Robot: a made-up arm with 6 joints. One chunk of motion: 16 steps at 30 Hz.
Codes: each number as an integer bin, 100 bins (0 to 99) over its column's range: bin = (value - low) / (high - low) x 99, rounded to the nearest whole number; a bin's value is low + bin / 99 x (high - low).
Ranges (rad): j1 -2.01..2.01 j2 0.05..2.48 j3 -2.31..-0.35 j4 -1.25..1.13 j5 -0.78..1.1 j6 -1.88..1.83
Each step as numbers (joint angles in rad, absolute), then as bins.
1 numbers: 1.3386 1.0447 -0.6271 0.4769 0.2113 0.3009
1 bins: 82 41 85 72 52 58
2 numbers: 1.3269 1.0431 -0.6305 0.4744 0.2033 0.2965
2 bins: 82 40 85 72 52 58
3 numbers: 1.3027 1.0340 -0.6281 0.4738 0.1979 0.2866
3 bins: 82 40 85 72 51 58
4 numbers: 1.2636 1.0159 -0.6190 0.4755 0.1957 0.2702
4 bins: 81 39 85 72 51 57
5 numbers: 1.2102 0.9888 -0.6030 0.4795 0.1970 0.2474
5 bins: 79 38 86 72 51 57
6 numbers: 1.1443 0.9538 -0.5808 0.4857 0.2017 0.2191
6 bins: 78 37 87 72 52 56
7 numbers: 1.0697 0.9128 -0.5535 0.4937 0.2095 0.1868
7 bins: 76 35 89 73 52 55
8 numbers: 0.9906 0.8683 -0.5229 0.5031 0.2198 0.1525
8 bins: 74 33 90 73 53 54
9 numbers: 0.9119 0.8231 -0.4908 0.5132 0.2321 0.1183
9 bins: 72 31 92 73 53 53
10 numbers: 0.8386 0.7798 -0.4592 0.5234 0.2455 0.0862
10 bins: 70 30 93 74 54 52
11 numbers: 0.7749 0.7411 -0.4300 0.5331 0.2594 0.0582
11 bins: 69 28 95 74 55 52
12 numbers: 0.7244 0.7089 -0.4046 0.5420 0.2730 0.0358
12 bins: 67 27 96 75 55 51
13 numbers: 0.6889 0.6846 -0.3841 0.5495 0.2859 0.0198
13 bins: 66 26 97 75 56 51
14 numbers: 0.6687 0.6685 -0.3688 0.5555 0.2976 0.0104
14 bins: 66 25 98 75 57 50
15 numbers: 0.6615 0.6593 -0.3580 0.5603 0.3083 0.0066
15 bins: 66 25 99 75 57 50
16 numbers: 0.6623 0.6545 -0.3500 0.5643 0.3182 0.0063
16 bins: 66 25 99 75 58 50
